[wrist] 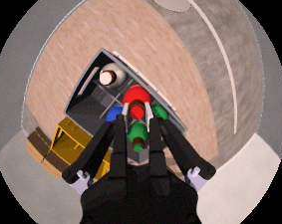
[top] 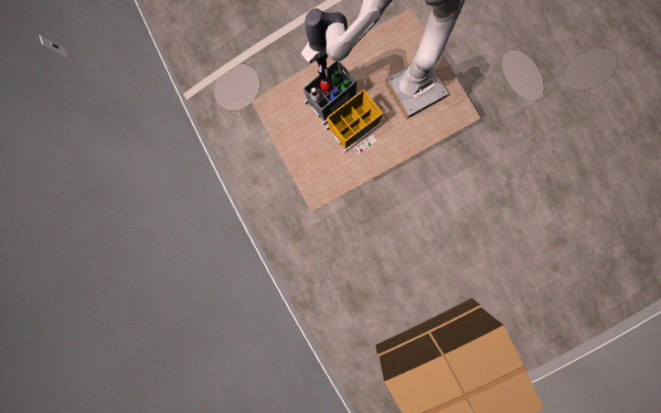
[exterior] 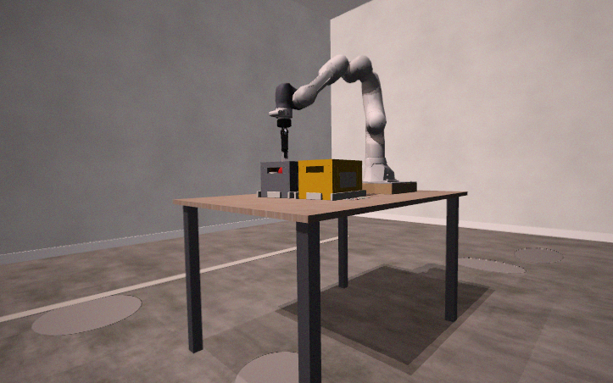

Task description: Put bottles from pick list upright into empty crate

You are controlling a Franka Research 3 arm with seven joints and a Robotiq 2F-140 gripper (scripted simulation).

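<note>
The red bottle lies 80 mm below my hand. Also, from my hand: blue bottle (110 mm below, 80 mm to the left, 30 mm behind); white bottle (110 mm below, 90 mm ahead, 20 mm to the left); grey crate (120 mm below, 40 mm to the left, 10 mm behind).
</note>
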